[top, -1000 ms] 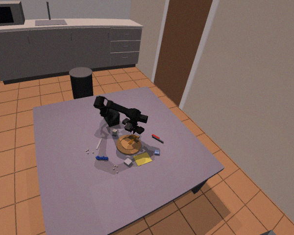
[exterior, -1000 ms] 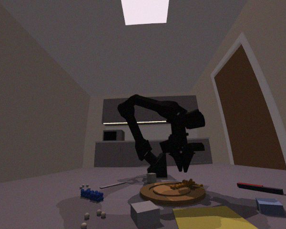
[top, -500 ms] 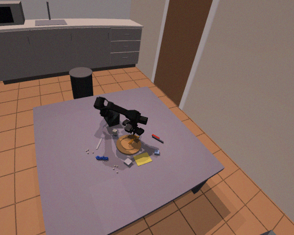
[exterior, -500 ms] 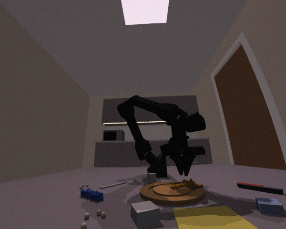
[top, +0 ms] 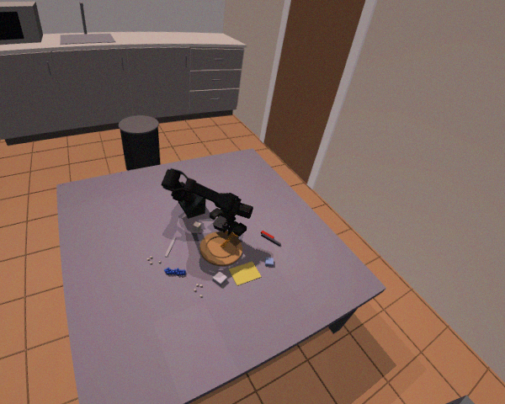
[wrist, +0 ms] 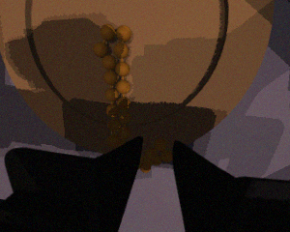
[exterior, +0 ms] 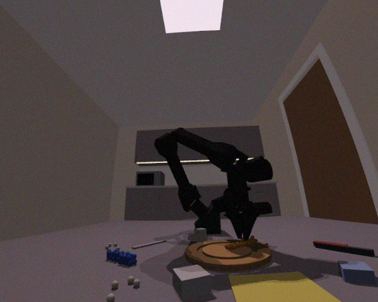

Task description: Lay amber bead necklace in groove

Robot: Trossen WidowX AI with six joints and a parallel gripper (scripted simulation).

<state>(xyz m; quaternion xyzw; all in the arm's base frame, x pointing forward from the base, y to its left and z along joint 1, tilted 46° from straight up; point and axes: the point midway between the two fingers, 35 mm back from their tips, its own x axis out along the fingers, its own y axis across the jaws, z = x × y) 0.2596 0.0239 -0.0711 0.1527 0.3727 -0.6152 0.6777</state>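
Now: the round wooden bead board 60 mm ahead of my gripper tip, 60 mm to the right of it and 10 mm below it. From my gripper tip the other things lie so: blue block (240 mm ahead, 90 mm to the left, 10 mm below); red-and-black tool (110 mm ahead, 180 mm to the left, 10 mm below); yellow pad (230 mm ahead, 40 mm to the right, 20 mm below).
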